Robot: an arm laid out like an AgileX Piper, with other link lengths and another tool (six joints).
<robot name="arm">
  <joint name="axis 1" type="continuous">
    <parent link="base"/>
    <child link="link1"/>
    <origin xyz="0 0 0.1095" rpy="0 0 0"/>
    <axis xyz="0 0 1"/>
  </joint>
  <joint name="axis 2" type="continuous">
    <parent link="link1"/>
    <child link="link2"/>
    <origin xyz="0 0 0" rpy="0 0 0"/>
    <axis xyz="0 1 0"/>
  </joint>
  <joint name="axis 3" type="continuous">
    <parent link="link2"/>
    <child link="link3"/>
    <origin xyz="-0.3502 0 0.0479" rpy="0 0 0"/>
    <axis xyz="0 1 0"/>
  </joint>
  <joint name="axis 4" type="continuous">
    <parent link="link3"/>
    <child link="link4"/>
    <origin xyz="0.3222 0 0.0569" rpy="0 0 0"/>
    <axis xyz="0.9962 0 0.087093"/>
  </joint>
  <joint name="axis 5" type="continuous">
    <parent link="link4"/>
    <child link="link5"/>
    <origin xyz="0 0 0" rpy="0 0 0"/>
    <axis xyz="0 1 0"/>
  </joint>
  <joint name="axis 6" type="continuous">
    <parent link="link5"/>
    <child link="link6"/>
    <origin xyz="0.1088 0 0.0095" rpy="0 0 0"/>
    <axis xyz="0.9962 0 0.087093"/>
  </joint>
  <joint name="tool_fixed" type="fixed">
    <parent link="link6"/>
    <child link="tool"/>
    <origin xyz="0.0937 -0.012 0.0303" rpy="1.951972 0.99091 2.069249"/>
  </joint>
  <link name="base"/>
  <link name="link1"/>
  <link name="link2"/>
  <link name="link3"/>
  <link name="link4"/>
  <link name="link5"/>
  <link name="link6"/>
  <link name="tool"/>
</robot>
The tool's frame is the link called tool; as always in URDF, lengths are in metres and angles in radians. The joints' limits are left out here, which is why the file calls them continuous.
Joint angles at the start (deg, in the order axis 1, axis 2, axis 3, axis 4, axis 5, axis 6):
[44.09, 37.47, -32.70, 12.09, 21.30, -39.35]
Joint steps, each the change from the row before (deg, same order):
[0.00, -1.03, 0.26, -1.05, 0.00, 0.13]
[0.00, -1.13, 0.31, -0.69, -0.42, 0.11]
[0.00, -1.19, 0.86, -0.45, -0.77, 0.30]
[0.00, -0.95, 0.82, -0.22, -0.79, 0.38]
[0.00, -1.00, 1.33, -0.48, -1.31, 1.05]
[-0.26, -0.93, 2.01, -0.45, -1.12, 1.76]
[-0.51, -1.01, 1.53, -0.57, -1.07, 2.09]
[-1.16, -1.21, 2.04, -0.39, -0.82, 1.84]
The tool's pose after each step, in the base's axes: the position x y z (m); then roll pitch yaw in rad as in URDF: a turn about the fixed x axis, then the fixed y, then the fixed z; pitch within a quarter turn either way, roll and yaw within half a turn. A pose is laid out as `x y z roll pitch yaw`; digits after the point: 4 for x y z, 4 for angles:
0.1861 0.2004 0.3441 3.0583 0.8810 -2.3816
0.1836 0.1967 0.3479 3.0744 0.9025 -2.3713
0.1811 0.1929 0.3481 3.0790 0.9211 -2.3720
0.1793 0.1900 0.3476 3.0746 0.9366 -2.3799
0.1781 0.1867 0.3443 3.0581 0.9522 -2.4025
0.1781 0.1827 0.3338 3.0208 0.9502 -2.4490
0.1785 0.1776 0.3278 2.9762 0.9556 -2.5069
0.1800 0.1701 0.3169 2.9353 0.9506 -2.5709

